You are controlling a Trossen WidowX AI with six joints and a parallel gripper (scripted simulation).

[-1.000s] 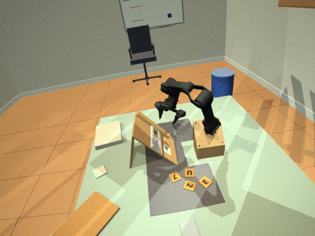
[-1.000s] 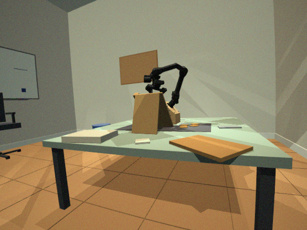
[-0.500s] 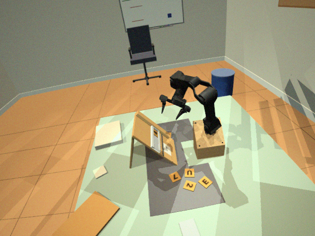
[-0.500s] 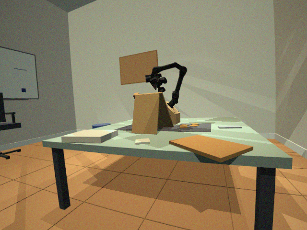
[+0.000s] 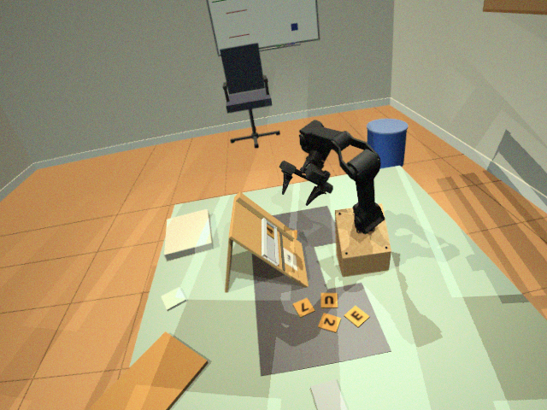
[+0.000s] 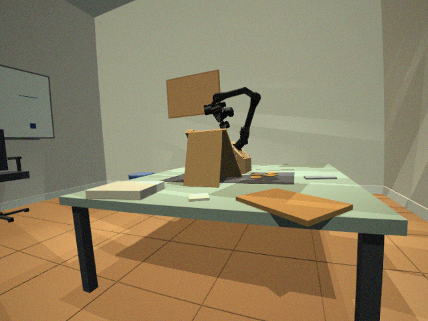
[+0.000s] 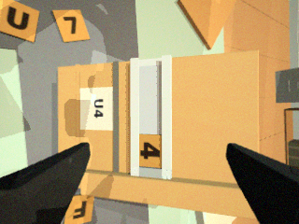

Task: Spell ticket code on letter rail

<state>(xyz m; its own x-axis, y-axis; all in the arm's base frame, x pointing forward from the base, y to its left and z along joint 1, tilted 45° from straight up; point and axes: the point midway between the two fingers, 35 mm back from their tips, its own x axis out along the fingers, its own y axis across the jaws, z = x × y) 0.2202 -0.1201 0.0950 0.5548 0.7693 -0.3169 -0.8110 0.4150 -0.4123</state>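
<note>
Now: the white ticket 50 mm ahead of my gripper tip, 30 mm to the left of it and 230 mm below it. Round my gripper tip: grey mat (30 mm behind, 20 mm to the left, 310 mm below); then grey slab (30 mm behind, 540 mm to the left, 300 mm below); then cream box (510 mm ahead, 270 mm to the right, 290 mm below).
</note>
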